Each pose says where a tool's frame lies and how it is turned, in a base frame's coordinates. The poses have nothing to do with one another.
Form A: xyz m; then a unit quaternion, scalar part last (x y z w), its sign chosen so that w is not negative.
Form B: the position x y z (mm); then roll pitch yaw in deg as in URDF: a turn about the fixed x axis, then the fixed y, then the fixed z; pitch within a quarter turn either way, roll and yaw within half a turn. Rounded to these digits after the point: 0 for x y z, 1 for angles.
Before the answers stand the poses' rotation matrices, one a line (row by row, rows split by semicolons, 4 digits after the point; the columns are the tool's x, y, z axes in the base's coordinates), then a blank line. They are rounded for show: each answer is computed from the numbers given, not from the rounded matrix.
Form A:
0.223, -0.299, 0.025, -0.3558, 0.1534, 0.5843, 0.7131
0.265, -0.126, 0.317, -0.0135, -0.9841, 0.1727, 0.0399
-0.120, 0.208, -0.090, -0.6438, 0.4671, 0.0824, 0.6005
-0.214, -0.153, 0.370, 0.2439, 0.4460, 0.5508, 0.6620
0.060, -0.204, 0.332, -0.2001, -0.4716, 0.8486, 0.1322
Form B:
0.2702 -0.9424 -0.1970; 0.7241 0.0640 0.6867; -0.6345 -0.3282 0.6998
-0.9965 0.0128 -0.0832; 0.0404 0.9400 -0.3388; 0.0739 -0.3410 -0.9372
0.5501 -0.7004 0.4549; -0.5025 0.1575 0.8501; -0.6671 -0.6962 -0.2653
-0.0046 -0.5117 0.8592; 0.9468 0.2743 0.1684; -0.3218 0.8142 0.4832
-0.8850 -0.0356 -0.4643; 0.4131 -0.5203 -0.7475; -0.2149 -0.8533 0.4751

223, -299, 25, -25.1, 39.4, 69.5
265, -126, 317, -160.0, -4.2, 177.7
-120, 208, -90, -110.9, 41.8, -42.4
-214, -153, 370, 59.3, 18.8, 90.3
60, -204, 332, -60.9, 12.4, 155.0

